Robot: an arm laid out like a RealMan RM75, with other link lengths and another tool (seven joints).
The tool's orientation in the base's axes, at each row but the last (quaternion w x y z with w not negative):
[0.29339, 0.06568, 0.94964, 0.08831]
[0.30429, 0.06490, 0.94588, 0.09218]
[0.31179, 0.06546, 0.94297, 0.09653]
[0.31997, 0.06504, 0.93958, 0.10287]
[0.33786, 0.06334, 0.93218, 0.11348]
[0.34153, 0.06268, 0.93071, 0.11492]
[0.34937, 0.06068, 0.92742, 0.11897]
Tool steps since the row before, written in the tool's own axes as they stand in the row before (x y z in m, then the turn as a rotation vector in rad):
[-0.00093, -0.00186, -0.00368, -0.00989, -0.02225, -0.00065]
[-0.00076, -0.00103, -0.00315, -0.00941, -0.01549, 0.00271]
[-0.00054, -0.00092, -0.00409, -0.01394, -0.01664, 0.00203]
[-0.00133, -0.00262, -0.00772, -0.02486, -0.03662, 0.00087]
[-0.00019, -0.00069, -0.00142, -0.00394, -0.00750, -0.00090]
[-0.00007, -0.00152, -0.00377, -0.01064, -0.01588, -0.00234]
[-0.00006, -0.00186, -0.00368, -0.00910, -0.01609, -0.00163]
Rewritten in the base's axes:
[-0.00147, -0.00245, 0.00311, 0.00611, -0.02354, 0.00133]
[-0.00131, -0.00156, 0.00272, 0.00815, -0.01641, -0.00017]
[-0.00208, -0.00157, 0.00332, 0.01128, -0.01846, 0.00271]
[-0.00385, -0.00396, 0.00614, 0.01803, -0.04008, 0.00534]
[-0.00080, -0.00094, 0.00100, 0.00212, -0.00817, 0.00119]
[-0.00246, -0.00213, 0.00244, 0.00595, -0.01781, 0.00427]
[-0.00245, -0.00246, 0.00223, 0.00526, -0.01759, 0.00272]

